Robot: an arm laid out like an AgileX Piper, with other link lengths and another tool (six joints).
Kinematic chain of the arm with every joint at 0, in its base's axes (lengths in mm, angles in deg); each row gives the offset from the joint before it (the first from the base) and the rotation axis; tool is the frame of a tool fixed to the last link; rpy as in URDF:
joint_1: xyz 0 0 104.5 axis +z
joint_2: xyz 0 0 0 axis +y
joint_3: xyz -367.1 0 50.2 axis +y
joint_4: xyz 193.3 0 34.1 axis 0.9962 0 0.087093
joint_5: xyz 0 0 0 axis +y
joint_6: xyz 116.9 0 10.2 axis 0.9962 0 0.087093
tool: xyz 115.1 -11 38.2 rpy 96.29 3.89 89.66
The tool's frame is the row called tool.
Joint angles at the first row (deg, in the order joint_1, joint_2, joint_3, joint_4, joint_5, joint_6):
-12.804, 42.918, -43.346, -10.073, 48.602, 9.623
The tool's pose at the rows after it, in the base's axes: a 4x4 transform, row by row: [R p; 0 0 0 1], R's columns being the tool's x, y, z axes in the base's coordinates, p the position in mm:
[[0.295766 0.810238 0.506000 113.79], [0.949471 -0.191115 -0.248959 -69.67], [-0.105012 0.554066 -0.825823 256.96], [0 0 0 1]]
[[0.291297 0.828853 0.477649 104.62], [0.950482 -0.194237 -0.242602 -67.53], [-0.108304 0.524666 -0.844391 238.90], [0 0 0 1]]
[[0.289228 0.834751 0.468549 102.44], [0.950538 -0.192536 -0.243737 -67.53], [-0.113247 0.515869 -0.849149 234.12], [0 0 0 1]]
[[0.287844 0.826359 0.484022 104.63], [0.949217 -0.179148 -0.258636 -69.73], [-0.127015 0.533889 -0.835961 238.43], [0 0 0 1]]
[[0.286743 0.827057 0.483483 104.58], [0.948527 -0.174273 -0.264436 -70.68], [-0.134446 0.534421 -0.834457 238.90], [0 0 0 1]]
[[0.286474 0.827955 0.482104 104.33], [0.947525 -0.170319 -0.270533 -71.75], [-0.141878 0.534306 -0.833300 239.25], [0 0 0 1]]
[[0.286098 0.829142 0.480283 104.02], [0.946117 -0.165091 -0.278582 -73.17], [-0.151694 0.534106 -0.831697 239.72], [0 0 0 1]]
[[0.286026 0.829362 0.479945 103.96], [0.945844 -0.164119 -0.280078 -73.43], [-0.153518 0.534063 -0.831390 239.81], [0 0 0 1]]
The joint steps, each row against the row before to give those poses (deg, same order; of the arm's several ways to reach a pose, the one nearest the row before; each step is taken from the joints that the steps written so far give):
-0.002, -3.463, 6.601, 0.002, -0.863, -0.002
0.005, -1.077, 3.134, -0.005, -0.063, -0.047
0.000, -0.172, 0.863, -0.213, -0.108, -0.044
-0.007, -0.147, -0.002, -0.878, -1.087, -0.010
0.005, 0.002, 0.001, -0.394, -0.054, -0.058
-0.002, -0.002, -0.001, -0.428, 0.003, -0.003
0.001, 0.002, 0.002, -0.573, -0.003, 0.003
-0.002, 0.000, -0.001, -0.103, 0.000, -0.004

